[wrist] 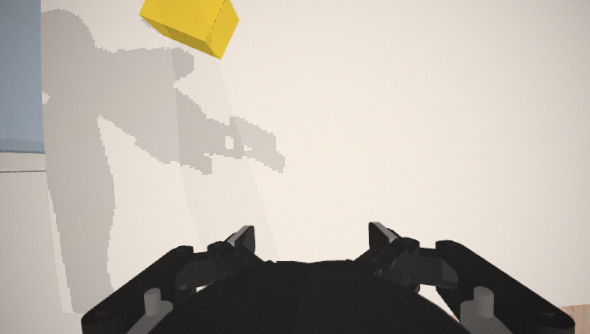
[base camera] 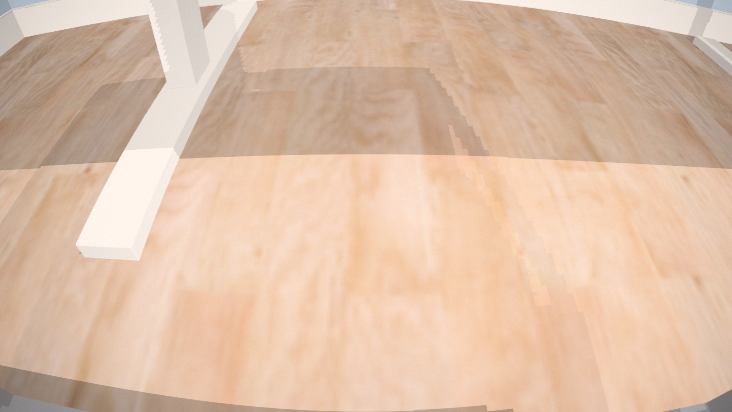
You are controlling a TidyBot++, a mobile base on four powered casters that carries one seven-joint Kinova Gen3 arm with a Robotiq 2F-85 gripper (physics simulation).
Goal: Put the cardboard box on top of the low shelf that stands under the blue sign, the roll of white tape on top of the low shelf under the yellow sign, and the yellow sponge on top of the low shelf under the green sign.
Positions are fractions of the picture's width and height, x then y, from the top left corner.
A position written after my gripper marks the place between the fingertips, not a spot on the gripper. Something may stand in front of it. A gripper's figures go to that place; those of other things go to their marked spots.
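Labels:
There's a white table (wrist: 0.75, 0.38) that's 330 mm from the lens, while my gripper (wrist: 0.53, 0.71) is 160 mm from the lens.

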